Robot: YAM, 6 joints.
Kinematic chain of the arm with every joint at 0, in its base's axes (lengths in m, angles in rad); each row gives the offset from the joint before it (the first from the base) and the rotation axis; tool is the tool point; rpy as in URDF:
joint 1: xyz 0 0 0.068 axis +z
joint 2: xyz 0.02 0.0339 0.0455 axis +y
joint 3: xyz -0.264 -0.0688 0 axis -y
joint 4: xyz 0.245 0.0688 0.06 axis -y
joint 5: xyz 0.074 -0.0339 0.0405 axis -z
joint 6: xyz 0.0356 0 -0.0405 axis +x
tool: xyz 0 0 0 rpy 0 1.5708 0
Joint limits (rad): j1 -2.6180..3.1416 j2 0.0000..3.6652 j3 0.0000..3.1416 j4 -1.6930..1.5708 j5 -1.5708..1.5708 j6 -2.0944..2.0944
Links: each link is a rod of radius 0.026 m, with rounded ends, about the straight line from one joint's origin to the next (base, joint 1, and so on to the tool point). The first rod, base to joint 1, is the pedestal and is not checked.
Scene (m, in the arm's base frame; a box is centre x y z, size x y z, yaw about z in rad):
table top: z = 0
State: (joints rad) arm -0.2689 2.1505 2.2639 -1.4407 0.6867 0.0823
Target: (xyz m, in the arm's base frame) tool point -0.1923 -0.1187 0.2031
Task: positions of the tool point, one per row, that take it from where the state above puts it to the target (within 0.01 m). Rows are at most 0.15 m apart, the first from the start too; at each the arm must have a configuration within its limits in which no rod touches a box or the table.
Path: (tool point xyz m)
1: 0.3375 -0.2313 0.3056
2: 0.2478 -0.3001 0.2884
3: 0.1461 -0.3365 0.2718
4: 0.0437 -0.3394 0.2560
5: -0.0487 -0.3118 0.2411
6: -0.1222 -0.2598 0.2273
7: -0.1709 -0.1922 0.2146
8: -0.1923 -0.1187 0.2031

